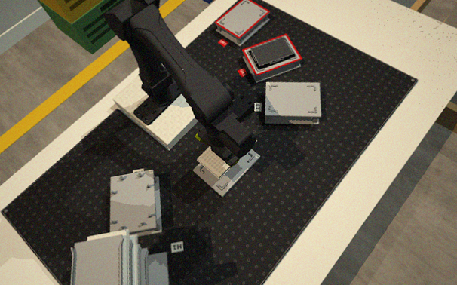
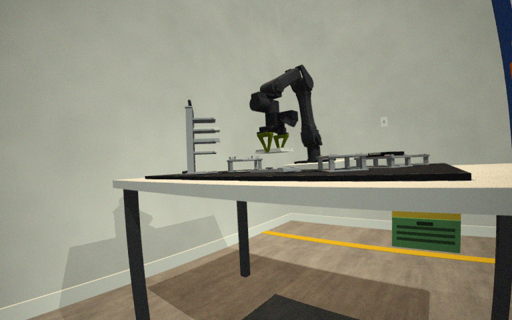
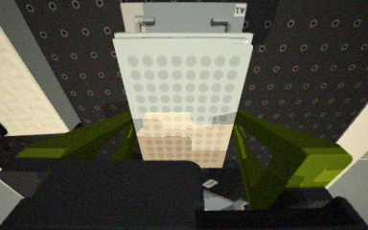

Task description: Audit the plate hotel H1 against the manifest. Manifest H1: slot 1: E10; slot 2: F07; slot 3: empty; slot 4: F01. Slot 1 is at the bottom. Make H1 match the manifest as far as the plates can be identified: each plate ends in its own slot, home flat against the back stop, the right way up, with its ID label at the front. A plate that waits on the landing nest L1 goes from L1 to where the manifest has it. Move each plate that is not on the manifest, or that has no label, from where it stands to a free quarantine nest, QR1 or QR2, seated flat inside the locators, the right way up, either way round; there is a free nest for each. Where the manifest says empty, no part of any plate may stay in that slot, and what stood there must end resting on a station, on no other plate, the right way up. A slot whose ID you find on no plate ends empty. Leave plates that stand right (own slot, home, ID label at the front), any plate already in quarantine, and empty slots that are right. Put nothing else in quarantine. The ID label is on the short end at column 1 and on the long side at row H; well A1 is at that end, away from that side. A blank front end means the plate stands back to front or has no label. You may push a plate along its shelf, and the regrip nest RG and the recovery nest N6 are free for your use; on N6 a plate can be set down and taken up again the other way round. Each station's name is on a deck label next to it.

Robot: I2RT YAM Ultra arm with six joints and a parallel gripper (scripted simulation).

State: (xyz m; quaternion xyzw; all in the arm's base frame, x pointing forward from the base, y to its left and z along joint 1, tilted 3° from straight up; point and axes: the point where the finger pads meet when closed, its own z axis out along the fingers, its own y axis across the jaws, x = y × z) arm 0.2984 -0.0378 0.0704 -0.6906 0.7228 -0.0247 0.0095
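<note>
Now: the recovery nest N6 80 mm below my hand. Also, from my hand: N6 deck label 110 mm to the left, 90 mm below; A1 mark 70 mm to the left, 70 mm below, 60 mm ahead; white well plate right at my hand.
</note>
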